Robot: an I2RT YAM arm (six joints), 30 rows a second.
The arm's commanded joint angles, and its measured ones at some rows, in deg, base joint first. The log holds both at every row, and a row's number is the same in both.
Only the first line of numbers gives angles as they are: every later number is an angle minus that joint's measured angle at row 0.
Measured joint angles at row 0:
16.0 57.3 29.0 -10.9 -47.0 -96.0
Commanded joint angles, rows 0 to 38:
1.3 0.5 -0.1 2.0 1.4 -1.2
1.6 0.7 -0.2 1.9 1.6 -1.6
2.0 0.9 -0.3 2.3 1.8 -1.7
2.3 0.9 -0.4 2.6 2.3 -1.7
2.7 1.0 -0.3 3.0 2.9 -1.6
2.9 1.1 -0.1 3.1 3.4 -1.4
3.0 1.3 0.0 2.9 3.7 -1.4
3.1 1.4 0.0 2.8 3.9 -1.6
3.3 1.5 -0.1 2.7 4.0 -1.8
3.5 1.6 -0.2 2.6 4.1 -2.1
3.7 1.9 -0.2 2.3 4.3 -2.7
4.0 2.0 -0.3 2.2 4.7 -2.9
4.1 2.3 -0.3 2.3 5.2 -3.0
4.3 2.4 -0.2 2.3 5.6 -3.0
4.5 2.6 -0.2 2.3 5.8 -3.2
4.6 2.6 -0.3 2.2 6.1 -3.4
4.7 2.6 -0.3 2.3 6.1 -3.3
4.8 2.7 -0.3 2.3 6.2 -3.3
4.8 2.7 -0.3 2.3 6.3 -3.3
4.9 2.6 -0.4 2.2 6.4 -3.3
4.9 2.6 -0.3 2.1 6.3 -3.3
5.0 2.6 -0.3 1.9 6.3 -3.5
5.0 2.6 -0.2 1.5 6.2 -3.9
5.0 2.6 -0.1 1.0 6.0 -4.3
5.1 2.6 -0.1 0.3 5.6 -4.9
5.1 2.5 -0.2 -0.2 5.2 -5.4
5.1 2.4 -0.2 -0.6 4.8 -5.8
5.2 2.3 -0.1 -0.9 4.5 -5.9
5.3 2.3 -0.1 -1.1 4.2 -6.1
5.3 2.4 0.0 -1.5 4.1 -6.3
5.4 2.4 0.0 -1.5 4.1 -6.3
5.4 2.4 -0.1 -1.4 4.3 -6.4
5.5 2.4 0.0 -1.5 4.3 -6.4
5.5 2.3 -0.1 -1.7 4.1 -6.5
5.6 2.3 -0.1 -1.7 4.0 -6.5
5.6 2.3 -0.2 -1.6 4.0 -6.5
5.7 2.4 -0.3 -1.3 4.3 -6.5
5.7 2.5 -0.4 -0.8 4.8 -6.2
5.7 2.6 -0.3 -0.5 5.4 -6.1
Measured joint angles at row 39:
5.1 2.4 -0.1 -0.9 5.5 -5.5
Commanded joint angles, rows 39 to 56:
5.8 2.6 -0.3 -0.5 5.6 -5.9
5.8 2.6 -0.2 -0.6 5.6 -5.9
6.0 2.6 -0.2 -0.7 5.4 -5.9
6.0 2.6 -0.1 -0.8 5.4 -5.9
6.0 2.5 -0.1 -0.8 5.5 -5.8
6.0 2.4 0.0 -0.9 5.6 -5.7
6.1 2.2 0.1 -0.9 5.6 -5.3
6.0 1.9 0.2 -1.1 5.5 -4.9
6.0 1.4 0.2 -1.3 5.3 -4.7
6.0 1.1 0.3 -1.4 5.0 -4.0
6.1 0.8 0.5 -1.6 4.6 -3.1
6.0 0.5 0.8 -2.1 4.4 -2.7
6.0 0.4 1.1 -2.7 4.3 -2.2
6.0 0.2 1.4 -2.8 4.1 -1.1
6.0 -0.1 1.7 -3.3 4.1 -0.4
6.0 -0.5 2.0 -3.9 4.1 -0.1
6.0 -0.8 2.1 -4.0 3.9 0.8
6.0 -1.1 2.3 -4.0 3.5 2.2
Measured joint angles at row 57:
5.4 0.8 -0.1 -2.2 5.6 -2.4
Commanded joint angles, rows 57 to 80:
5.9 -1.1 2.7 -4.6 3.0 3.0
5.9 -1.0 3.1 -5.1 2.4 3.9
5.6 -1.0 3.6 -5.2 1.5 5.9
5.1 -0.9 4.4 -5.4 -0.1 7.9
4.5 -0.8 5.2 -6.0 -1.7 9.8
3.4 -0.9 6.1 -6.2 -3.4 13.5
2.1 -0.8 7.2 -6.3 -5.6 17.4
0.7 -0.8 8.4 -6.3 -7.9 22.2
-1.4 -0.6 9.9 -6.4 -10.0 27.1
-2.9 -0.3 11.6 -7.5 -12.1 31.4
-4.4 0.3 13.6 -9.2 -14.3 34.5
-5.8 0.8 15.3 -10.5 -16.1 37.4
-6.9 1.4 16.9 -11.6 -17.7 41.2
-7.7 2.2 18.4 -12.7 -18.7 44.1
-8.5 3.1 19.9 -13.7 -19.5 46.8
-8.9 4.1 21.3 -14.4 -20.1 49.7
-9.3 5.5 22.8 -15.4 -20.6 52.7
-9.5 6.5 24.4 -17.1 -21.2 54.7
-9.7 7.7 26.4 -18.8 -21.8 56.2
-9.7 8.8 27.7 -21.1 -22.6 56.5
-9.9 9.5 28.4 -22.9 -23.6 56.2
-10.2 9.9 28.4 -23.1 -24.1 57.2
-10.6 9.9 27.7 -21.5 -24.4 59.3
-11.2 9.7 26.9 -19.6 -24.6 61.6
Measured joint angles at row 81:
-9.8 9.4 26.1 -17.4 -19.3 51.3
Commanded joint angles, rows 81 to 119:
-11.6 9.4 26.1 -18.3 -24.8 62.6
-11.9 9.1 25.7 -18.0 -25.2 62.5
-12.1 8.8 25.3 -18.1 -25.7 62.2
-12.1 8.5 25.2 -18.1 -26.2 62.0
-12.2 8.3 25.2 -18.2 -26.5 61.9
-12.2 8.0 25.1 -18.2 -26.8 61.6
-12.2 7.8 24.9 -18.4 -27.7 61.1
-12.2 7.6 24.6 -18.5 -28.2 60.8
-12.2 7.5 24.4 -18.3 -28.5 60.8
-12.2 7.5 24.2 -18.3 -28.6 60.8
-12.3 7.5 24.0 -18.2 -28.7 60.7
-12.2 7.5 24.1 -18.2 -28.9 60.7
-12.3 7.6 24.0 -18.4 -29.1 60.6
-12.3 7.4 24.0 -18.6 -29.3 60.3
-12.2 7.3 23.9 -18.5 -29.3 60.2
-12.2 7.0 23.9 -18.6 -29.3 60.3
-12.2 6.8 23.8 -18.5 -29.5 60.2
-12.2 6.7 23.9 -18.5 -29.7 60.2
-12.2 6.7 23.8 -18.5 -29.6 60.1
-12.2 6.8 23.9 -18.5 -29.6 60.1
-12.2 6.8 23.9 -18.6 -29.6 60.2
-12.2 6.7 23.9 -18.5 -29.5 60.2
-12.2 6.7 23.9 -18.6 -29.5 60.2
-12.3 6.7 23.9 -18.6 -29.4 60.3
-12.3 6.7 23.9 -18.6 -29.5 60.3
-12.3 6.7 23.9 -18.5 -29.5 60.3
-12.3 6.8 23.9 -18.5 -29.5 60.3
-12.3 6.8 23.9 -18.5 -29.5 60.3
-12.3 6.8 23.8 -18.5 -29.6 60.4
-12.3 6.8 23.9 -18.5 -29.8 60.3
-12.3 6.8 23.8 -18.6 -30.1 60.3
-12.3 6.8 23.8 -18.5 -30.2 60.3
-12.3 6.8 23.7 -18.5 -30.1 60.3
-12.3 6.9 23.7 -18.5 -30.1 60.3
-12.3 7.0 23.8 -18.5 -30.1 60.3
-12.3 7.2 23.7 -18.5 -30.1 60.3
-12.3 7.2 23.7 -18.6 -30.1 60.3
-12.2 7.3 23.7 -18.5 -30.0 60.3
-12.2 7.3 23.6 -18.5 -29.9 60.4
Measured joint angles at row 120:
-12.2 7.9 23.6 -18.6 -27.7 59.8
